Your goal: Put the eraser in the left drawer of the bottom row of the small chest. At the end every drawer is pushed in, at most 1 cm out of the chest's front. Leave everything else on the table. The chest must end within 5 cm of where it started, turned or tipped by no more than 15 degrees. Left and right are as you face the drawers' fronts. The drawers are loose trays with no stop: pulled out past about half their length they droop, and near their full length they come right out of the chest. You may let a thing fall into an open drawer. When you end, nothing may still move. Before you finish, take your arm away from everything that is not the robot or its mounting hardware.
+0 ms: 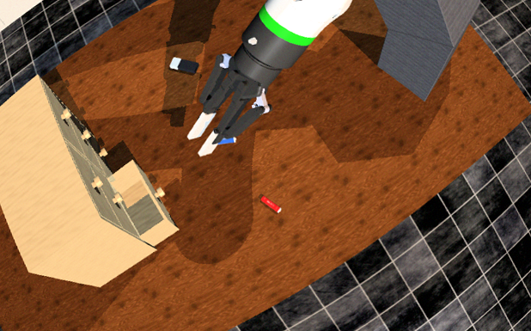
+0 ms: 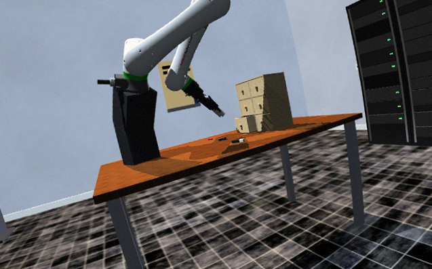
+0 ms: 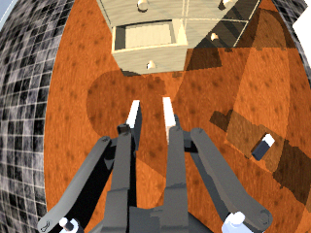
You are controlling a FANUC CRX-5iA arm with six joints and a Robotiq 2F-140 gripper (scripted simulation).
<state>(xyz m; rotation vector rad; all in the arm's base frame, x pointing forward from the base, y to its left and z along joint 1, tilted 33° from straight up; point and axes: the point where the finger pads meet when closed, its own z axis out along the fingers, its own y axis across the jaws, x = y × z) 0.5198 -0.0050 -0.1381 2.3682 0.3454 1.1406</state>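
Right now the eraser is 50 mm behind my hand, 250 mm to the right of it and 170 mm below it. Also, from my hand: red cylinder: 40 mm behind, 130 mm to the left, 170 mm below; blue item: 30 mm behind, 30 mm to the right, 170 mm below.
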